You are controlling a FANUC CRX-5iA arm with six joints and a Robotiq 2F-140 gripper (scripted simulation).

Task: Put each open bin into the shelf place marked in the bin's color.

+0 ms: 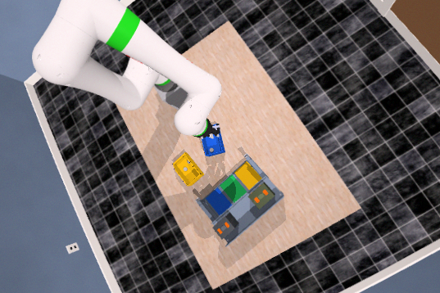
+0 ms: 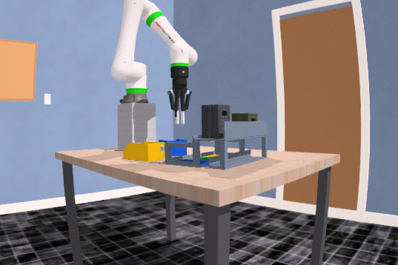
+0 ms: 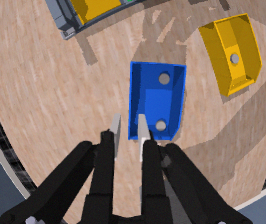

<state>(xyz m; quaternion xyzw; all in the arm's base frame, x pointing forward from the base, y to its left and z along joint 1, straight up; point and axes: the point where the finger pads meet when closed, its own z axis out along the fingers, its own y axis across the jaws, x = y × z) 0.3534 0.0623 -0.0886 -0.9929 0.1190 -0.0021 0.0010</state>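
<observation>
Right now my hand is 20 mm past the blue bin, 50 mm to the left of it and 150 mm above it. From my hand the other things lie so: yellow bin 60 mm ahead, 260 mm to the right, 150 mm below; then dark box 430 mm ahead, 160 mm to the right, 30 mm below.
</observation>
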